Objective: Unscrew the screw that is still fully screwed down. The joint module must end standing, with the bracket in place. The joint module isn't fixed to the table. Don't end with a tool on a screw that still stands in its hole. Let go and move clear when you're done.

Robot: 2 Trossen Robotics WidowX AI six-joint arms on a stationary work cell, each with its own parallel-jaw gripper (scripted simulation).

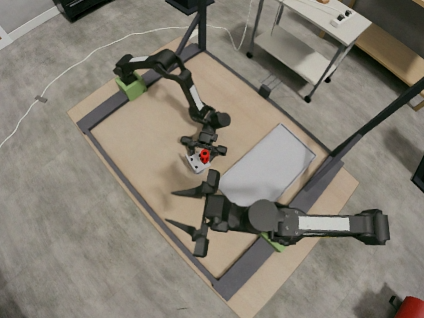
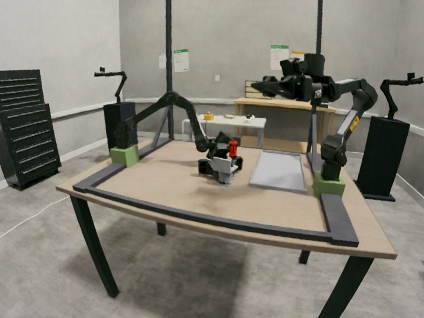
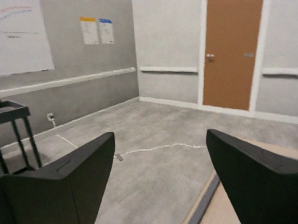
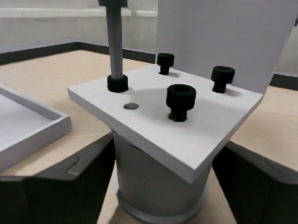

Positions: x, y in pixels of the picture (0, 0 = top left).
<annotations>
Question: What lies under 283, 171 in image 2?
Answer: A shallow grey tray.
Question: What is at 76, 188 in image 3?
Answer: My left gripper.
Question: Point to a black screw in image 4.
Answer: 180, 98
</annotations>
